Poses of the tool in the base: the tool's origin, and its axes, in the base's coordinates. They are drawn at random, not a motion.
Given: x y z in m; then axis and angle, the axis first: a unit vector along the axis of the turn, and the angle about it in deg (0 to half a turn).
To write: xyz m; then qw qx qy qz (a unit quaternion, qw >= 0). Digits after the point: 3 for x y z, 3 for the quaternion.
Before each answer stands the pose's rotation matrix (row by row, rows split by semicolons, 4 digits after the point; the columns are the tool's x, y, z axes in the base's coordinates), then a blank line. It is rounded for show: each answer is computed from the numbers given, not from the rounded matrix.
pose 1, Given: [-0.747 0.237 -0.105 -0.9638 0.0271 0.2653 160.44]
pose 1, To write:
0.8619 -0.1395 -0.4875; 0.0381 -0.9409 0.3366; -0.5057 -0.3087 -0.8056

[-0.747 0.237 -0.105 0.170 -0.950 0.027 0.261]
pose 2, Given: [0.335 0.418 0.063 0.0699 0.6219 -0.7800 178.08]
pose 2, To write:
-0.9897 0.1130 -0.0882; 0.0608 -0.2262 -0.9722; -0.1298 -0.9675 0.2170

[0.335 0.418 0.063 0.017 0.070 0.622 -0.780]
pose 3, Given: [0.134 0.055 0.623 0.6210 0.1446 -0.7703 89.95]
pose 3, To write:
0.3862 0.8601 -0.3334; -0.6806 0.0218 -0.7323; -0.6226 0.5097 0.5938

[0.134 0.055 0.623 0.707 0.439 0.102 -0.544]
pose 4, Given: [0.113 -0.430 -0.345 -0.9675 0.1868 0.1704 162.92]
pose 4, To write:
0.8750 -0.4035 -0.2676; -0.3034 -0.8876 0.3464; -0.3773 -0.2219 -0.8991

[0.113 -0.430 -0.345 0.148 -0.957 0.185 0.169]
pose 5, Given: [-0.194 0.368 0.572 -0.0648 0.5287 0.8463 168.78]
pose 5, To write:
-0.9726 -0.2325 -0.0058; 0.0968 -0.4272 0.8990; -0.2115 0.8738 0.4379

[-0.194 0.368 0.572 0.098 -0.064 0.526 0.842]
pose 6, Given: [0.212 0.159 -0.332 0.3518 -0.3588 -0.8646 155.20]
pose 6, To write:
-0.6717 0.1218 -0.7308; -0.6035 -0.6622 0.4442; -0.4298 0.7394 0.5183

[0.212 0.159 -0.332 0.215 0.344 -0.350 -0.844]
